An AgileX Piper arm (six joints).
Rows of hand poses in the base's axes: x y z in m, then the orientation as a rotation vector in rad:
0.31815 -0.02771 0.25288 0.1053 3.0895 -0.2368
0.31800 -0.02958 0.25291 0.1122 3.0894 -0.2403
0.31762 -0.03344 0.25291 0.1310 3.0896 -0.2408
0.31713 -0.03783 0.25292 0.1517 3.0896 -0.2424
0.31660 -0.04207 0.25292 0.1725 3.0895 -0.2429
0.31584 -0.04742 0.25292 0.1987 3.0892 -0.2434
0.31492 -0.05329 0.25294 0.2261 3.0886 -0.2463
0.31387 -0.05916 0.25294 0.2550 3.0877 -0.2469
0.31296 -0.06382 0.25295 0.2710 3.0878 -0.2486
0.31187 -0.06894 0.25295 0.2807 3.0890 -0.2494
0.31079 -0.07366 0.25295 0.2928 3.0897 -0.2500
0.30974 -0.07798 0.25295 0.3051 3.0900 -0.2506
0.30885 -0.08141 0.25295 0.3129 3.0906 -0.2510
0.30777 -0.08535 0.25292 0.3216 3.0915 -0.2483
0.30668 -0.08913 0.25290 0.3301 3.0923 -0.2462
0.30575 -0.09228 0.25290 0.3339 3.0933 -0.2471
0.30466 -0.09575 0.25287 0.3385 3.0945 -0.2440
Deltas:
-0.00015 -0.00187 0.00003 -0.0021 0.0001 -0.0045
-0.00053 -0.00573 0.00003 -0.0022 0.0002 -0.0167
-0.00102 -0.01012 0.00004 -0.0029 0.0003 -0.0301
-0.00155 -0.01436 0.00004 -0.0029 0.0002 -0.0435
-0.00231 -0.01971 0.00004 -0.0028 0.0003 -0.0604
-0.00323 -0.02558 0.00006 -0.0043 0.0004 -0.0781
-0.00428 -0.03145 0.00006 -0.0043 0.0004 -0.0968
-0.00519 -0.03611 0.00007 -0.0051 0.0012 -0.1071
-0.00628 -0.04123 0.00007 -0.0054 0.0029 -0.1134
-0.00736 -0.04595 0.00007 -0.0055 0.0041 -0.1212
-0.00841 -0.05027 0.00007 -0.0057 0.0050 -0.1292
-0.00930 -0.05370 0.00007 -0.0057 0.0061 -0.1342
-0.01038 -0.05764 0.00004 -0.0038 0.0071 -0.1398
-0.01147 -0.06142 0.00002 -0.0023 0.0082 -0.1452
-0.01240 -0.06457 0.00002 -0.0027 0.0095 -0.1477
-0.01349 -0.06804 -0.00001 -0.0005 0.0106 -0.1506

